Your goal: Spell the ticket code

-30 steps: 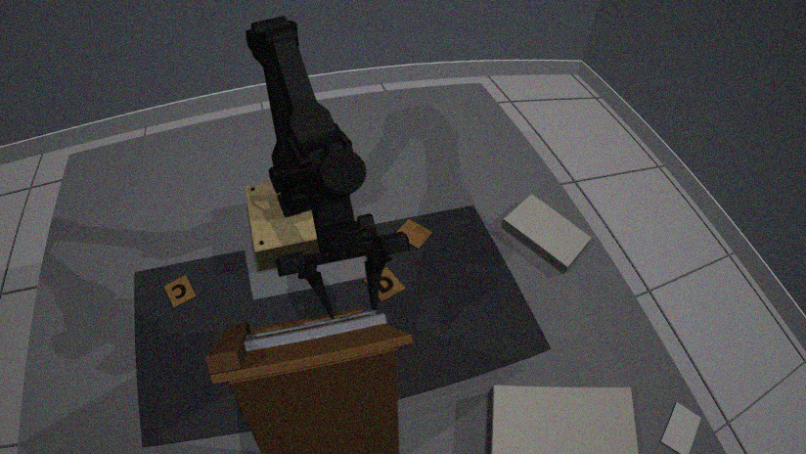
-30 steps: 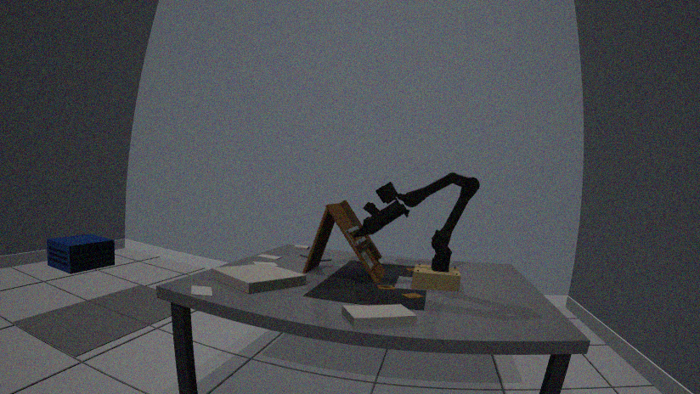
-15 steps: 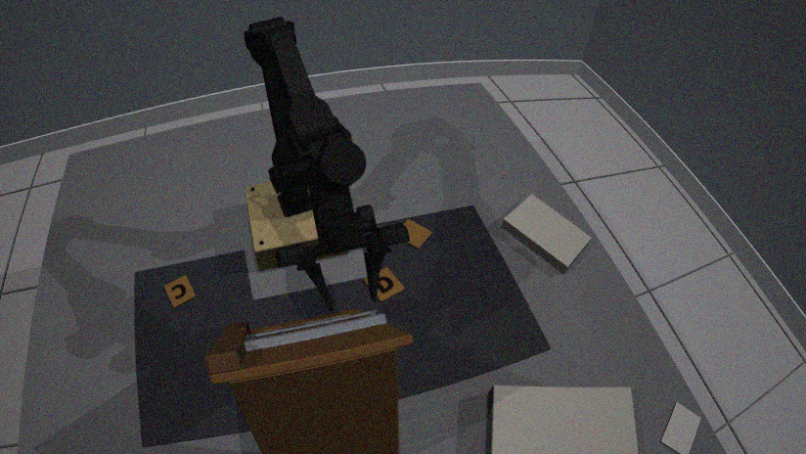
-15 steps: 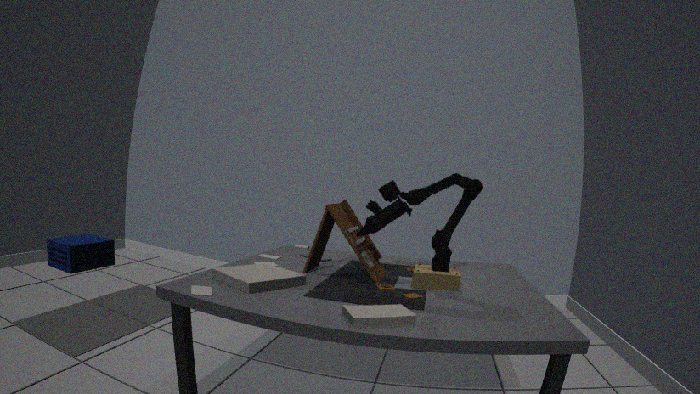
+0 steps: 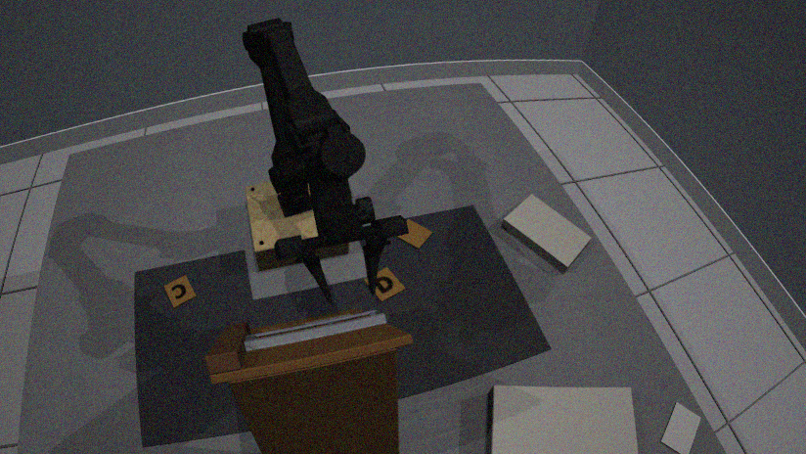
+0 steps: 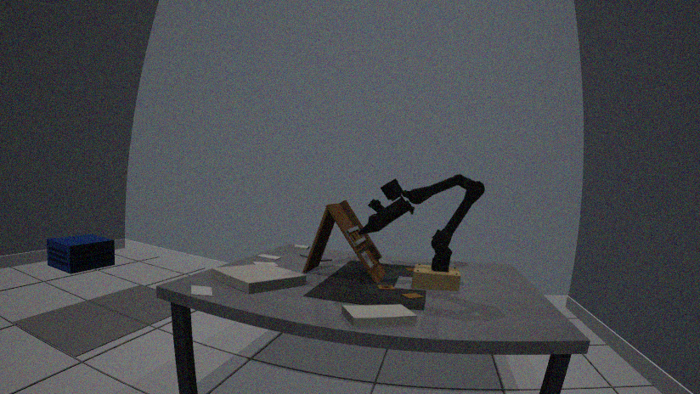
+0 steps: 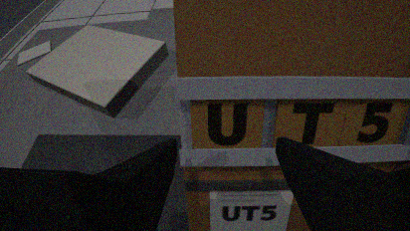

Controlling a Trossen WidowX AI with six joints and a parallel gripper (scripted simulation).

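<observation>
Now: gripper tip 30 mm short of the letter tile, 20 mm above it and 10 mm to the left of it. From my gripper tip the other things lie so: pale slab (500 mm to the left, 170 mm below, 100 mm behind); then white ticket (100 mm below, 30 mm behind, 20 mm to the right).
</observation>
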